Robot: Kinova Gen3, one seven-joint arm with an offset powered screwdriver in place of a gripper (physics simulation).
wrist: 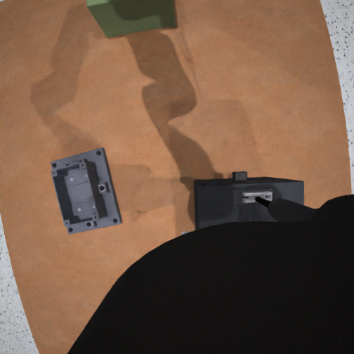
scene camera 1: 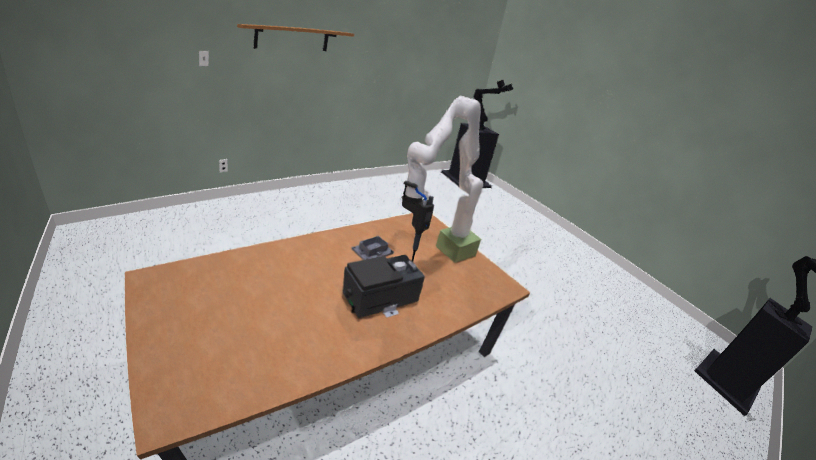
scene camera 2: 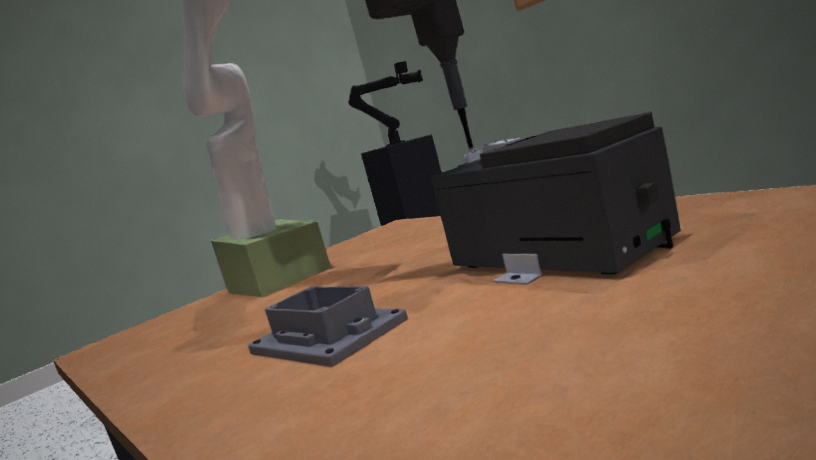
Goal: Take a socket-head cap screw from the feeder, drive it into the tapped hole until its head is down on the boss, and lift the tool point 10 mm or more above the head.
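The black screw feeder (scene camera 1: 382, 297) (scene camera 2: 525, 211) (wrist: 215, 200) stands on the table with a silver pick-up piece (scene camera 2: 473, 156) (wrist: 248, 194) on top. My gripper, the black screwdriver (scene camera 1: 413, 260) (scene camera 2: 470, 146) (wrist: 258, 199), points down with its bit tip at or just above that piece. Whether the tip touches it or carries a screw is too small to tell. The grey housing (scene camera 1: 365, 252) (scene camera 2: 342, 322) (wrist: 114, 202) lies flat, apart from the feeder. A side boss (scene camera 2: 359, 325) (wrist: 102, 188) with a dark hole shows on it. Another holed boss (wrist: 89, 224) shows in the wrist view.
The arm's green base block (scene camera 1: 458, 245) (scene camera 2: 280, 260) (wrist: 142, 20) stands at one end of the wooden table (scene camera 1: 240, 320) (scene camera 2: 571, 365) (wrist: 150, 135). A small metal bracket (scene camera 1: 390, 312) (scene camera 2: 521, 267) is at the feeder's foot. Black pedestals (scene camera 1: 754, 354) (scene camera 2: 408, 180) with thin arms stand off the table.
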